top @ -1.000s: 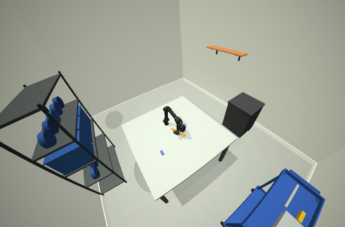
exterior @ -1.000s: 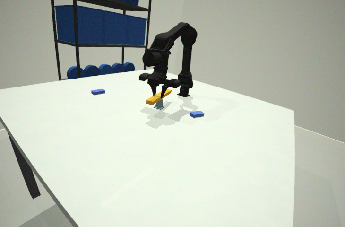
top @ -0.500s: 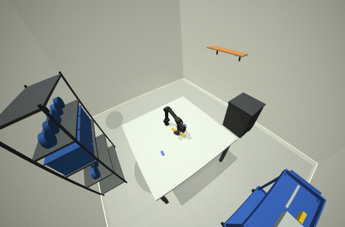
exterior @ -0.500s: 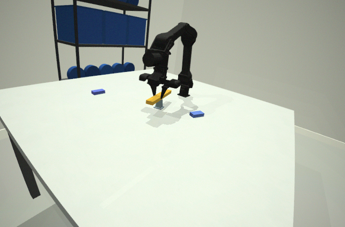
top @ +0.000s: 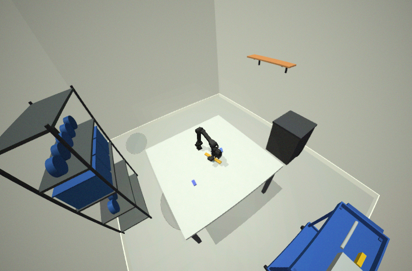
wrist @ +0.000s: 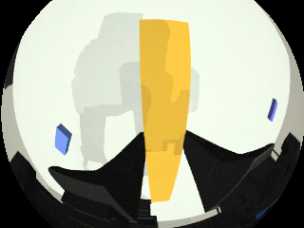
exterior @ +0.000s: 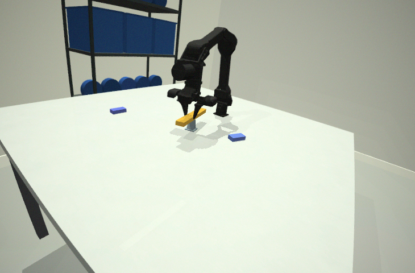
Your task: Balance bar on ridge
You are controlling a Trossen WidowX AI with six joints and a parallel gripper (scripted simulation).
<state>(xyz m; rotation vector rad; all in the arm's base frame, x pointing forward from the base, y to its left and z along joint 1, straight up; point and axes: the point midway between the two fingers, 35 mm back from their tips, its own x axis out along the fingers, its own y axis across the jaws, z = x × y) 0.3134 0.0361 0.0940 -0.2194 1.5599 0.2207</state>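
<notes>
Now: the yellow bar 3 cm behind my gripper tip and 1 cm to the right of it.
</notes>
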